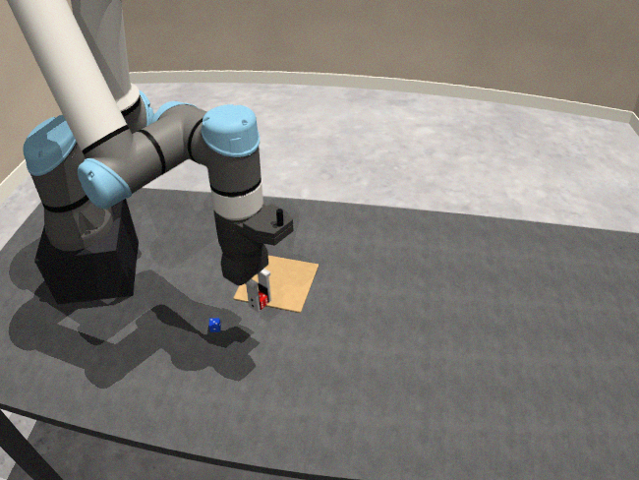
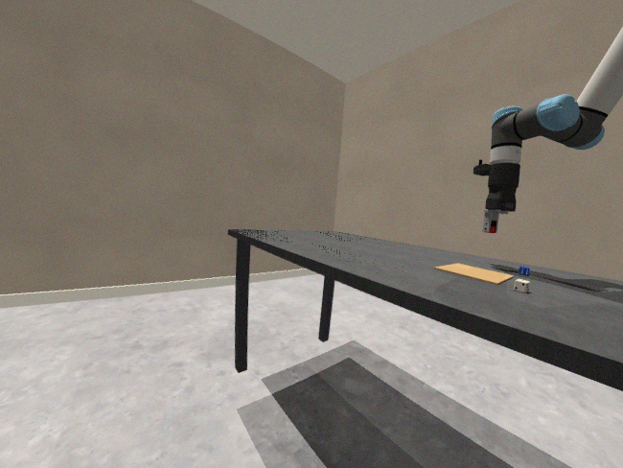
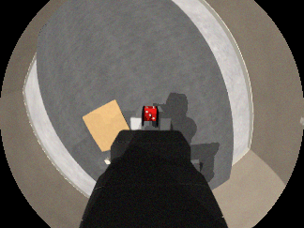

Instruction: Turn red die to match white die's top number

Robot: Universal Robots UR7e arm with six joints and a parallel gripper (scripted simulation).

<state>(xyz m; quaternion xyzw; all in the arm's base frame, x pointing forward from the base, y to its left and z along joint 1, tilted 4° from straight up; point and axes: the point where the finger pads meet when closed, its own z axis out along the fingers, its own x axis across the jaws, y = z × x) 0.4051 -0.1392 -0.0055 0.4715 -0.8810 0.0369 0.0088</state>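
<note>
My gripper is now 16 cm to the right of the tan mat and 12 cm above it. The rest, counted from my hand: blue die (10 cm behind, 2 cm to the left, 11 cm below); then white die (9 cm behind, 24 cm to the left, 11 cm below); then red die (1 cm below).
</note>
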